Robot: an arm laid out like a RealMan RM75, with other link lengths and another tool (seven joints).
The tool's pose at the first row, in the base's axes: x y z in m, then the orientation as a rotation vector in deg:
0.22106, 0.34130, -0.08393, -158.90, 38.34, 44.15
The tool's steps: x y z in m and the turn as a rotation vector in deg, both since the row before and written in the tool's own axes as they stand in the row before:
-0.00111, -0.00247, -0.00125, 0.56, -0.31, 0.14
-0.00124, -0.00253, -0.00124, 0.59, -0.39, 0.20
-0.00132, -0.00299, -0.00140, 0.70, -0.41, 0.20
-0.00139, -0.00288, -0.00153, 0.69, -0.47, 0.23
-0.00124, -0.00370, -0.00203, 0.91, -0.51, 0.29
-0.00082, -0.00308, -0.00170, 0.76, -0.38, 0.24
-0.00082, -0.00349, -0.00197, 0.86, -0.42, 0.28
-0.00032, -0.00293, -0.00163, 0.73, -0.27, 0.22
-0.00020, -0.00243, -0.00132, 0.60, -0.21, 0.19
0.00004, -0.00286, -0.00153, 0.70, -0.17, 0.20
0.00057, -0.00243, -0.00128, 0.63, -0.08, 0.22
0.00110, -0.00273, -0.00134, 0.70, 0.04, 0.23
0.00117, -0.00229, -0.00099, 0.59, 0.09, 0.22
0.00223, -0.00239, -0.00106, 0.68, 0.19, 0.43
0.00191, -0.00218, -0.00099, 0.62, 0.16, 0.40
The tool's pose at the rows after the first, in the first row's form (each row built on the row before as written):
0.22193, 0.34353, -0.08214, -158.20, 38.60, 44.29
0.22274, 0.34584, -0.08027, -157.42, 38.93, 44.52
0.22381, 0.34851, -0.07817, -156.53, 39.28, 44.72
0.22486, 0.35103, -0.07591, -155.61, 39.65, 45.00
0.22668, 0.35399, -0.07322, -154.46, 40.14, 45.22
0.22840, 0.35632, -0.07106, -153.53, 40.55, 45.34
0.23048, 0.35886, -0.06862, -152.48, 41.02, 45.46
0.23251, 0.36081, -0.06677, -151.64, 41.41, 45.45
0.23424, 0.36239, -0.06529, -150.95, 41.74, 45.43
0.23648, 0.36412, -0.06371, -150.20, 42.11, 45.30
0.23878, 0.36536, -0.06268, -149.56, 42.52, 45.10
0.24166, 0.36659, -0.06186, -148.92, 42.99, 44.72
0.24420, 0.36755, -0.06141, -148.41, 43.43, 44.33
0.24759, 0.36812, -0.06149, -147.84, 44.20, 43.83
0.25061, 0.36863, -0.06146, -147.30, 44.90, 43.39

